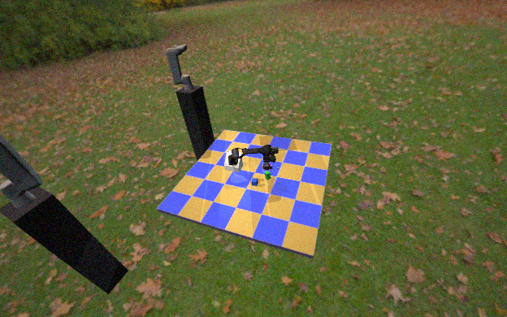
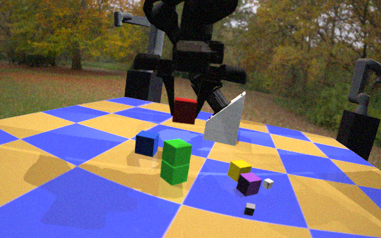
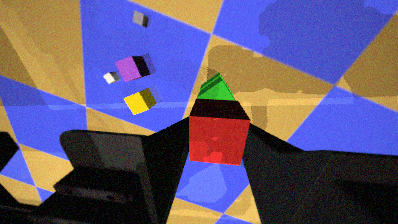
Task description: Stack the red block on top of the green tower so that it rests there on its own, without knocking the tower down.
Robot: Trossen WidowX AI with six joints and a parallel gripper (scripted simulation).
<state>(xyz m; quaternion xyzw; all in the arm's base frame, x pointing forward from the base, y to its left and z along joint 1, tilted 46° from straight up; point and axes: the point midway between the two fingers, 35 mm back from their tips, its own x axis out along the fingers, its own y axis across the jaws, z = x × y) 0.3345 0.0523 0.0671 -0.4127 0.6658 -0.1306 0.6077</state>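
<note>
Right now the blue block is 110 mm to the right of my gripper tip, 100 mm below it and 80 mm behind it. Round my gripper tip: purple block: 140 mm to the left, 110 mm below, 20 mm behind; red block: 10 mm above; yellow block: 120 mm to the left, 110 mm below, 80 mm behind.
</note>
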